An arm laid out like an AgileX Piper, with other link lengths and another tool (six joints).
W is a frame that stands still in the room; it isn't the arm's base.
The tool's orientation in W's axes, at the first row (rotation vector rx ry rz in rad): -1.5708, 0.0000, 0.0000
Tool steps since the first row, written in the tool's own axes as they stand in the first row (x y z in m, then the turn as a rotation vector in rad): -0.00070, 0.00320, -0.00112, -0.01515, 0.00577, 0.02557; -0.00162, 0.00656, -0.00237, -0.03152, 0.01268, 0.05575; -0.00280, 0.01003, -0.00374, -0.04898, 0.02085, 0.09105; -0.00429, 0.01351, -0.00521, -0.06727, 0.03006, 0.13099; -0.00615, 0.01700, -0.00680, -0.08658, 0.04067, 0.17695; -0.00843, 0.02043, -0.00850, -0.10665, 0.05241, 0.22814; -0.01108, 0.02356, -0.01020, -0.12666, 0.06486, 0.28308; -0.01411, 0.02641, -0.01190, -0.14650, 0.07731, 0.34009
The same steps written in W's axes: -0.00070, -0.00112, -0.00320, -0.01515, 0.02557, -0.00577; -0.00162, -0.00237, -0.00656, -0.03152, 0.05575, -0.01268; -0.00280, -0.00374, -0.01003, -0.04898, 0.09105, -0.02085; -0.00429, -0.00521, -0.01351, -0.06727, 0.13099, -0.03006; -0.00615, -0.00680, -0.01700, -0.08658, 0.17695, -0.04067; -0.00843, -0.00850, -0.02043, -0.10665, 0.22814, -0.05241; -0.01108, -0.01020, -0.02356, -0.12666, 0.28308, -0.06486; -0.01411, -0.01190, -0.02641, -0.14650, 0.34009, -0.07731
